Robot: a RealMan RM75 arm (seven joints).
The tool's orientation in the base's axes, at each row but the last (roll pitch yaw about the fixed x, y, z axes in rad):
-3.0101, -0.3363, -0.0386
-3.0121, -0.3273, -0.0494
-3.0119, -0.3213, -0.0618
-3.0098, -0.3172, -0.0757
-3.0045, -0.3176, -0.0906
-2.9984, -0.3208, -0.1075
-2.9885, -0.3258, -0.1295
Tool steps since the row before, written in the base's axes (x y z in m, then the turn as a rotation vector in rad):
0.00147, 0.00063, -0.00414, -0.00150, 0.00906, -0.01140
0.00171, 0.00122, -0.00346, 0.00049, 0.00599, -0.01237
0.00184, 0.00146, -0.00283, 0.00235, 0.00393, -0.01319
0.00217, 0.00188, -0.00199, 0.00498, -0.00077, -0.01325
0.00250, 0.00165, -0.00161, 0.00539, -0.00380, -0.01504
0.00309, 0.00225, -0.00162, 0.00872, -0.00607, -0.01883
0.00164, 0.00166, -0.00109, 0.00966, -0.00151, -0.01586
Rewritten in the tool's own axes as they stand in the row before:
0.00000, -0.00011, 0.00444, -0.00551, -0.00759, 0.01124
0.00045, -0.00080, 0.00394, -0.00379, -0.00444, 0.01245
0.00076, -0.00114, 0.00341, -0.00217, -0.00233, 0.01359
0.00130, -0.00169, 0.00277, 0.00064, 0.00225, 0.01398
0.00172, -0.00154, 0.00249, 0.00073, 0.00546, 0.01547
0.00218, -0.00220, 0.00277, 0.00291, 0.00802, 0.01987
0.00099, -0.00161, 0.00175, 0.00418, 0.00302, 0.01790

